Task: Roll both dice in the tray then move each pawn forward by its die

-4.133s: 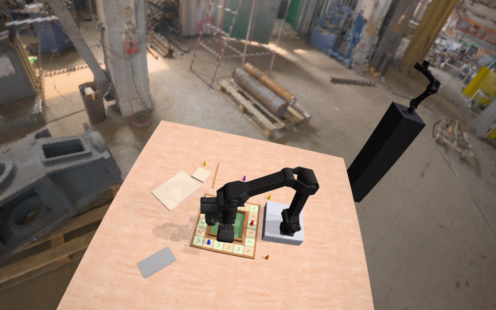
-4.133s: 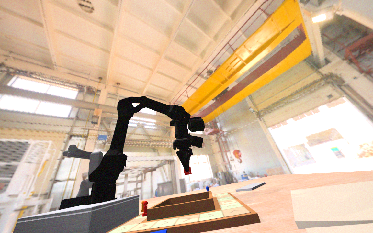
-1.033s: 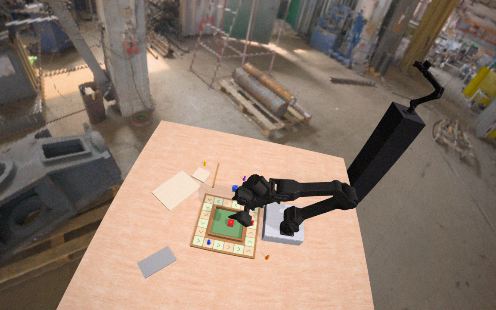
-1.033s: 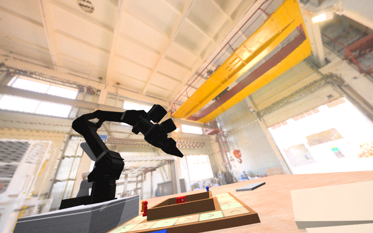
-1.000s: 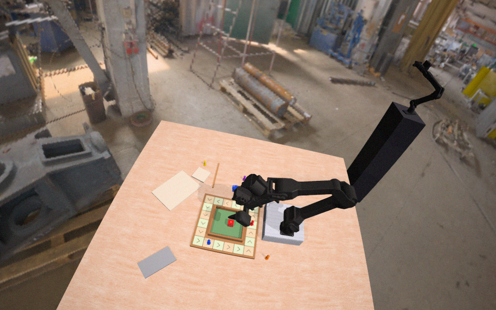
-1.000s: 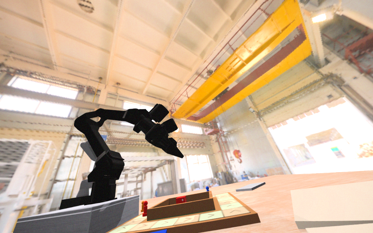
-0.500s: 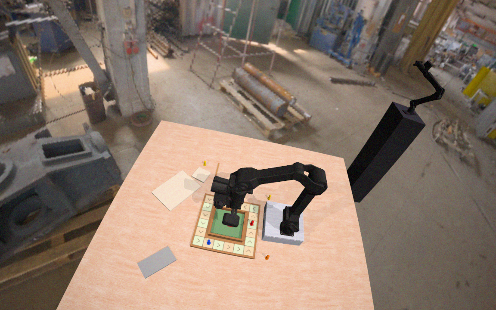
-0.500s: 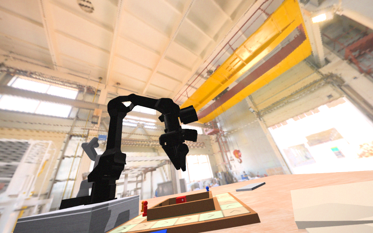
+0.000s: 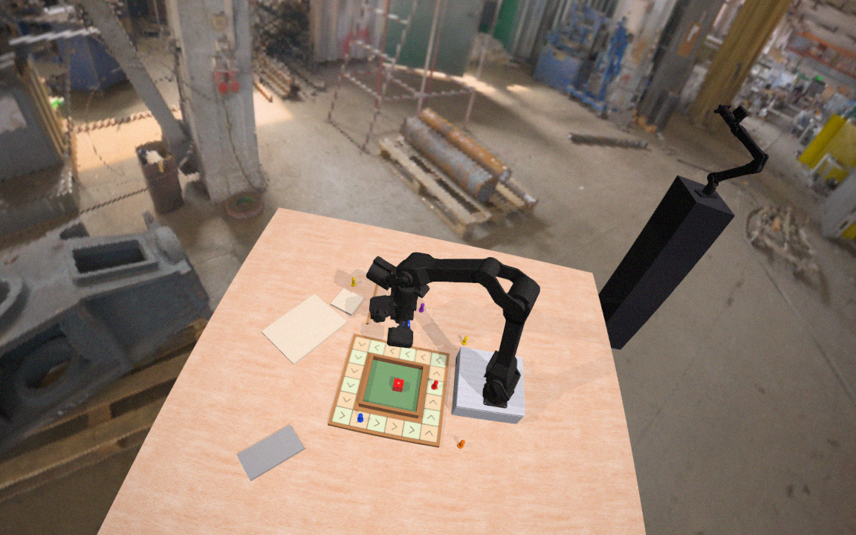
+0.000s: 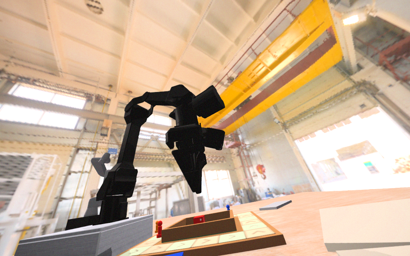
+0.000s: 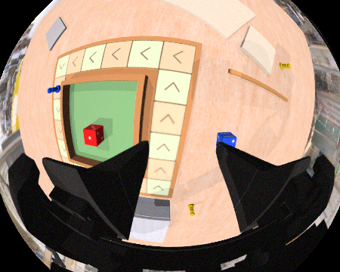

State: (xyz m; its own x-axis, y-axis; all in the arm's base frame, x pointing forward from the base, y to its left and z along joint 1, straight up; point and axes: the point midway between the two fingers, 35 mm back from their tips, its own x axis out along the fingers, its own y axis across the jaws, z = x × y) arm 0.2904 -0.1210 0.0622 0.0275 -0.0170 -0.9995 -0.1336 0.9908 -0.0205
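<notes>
The red pawn is 130 mm behind my gripper tip, 100 mm to the left of it and 60 mm below it. Also, from my gripper tip: purple pawn: 160 mm to the right, 70 mm below, 60 mm behind; thin stick: 150 mm to the right, 100 mm ahead, 90 mm below; green tray: 130 mm to the left, 80 mm below, 20 mm behind.
</notes>
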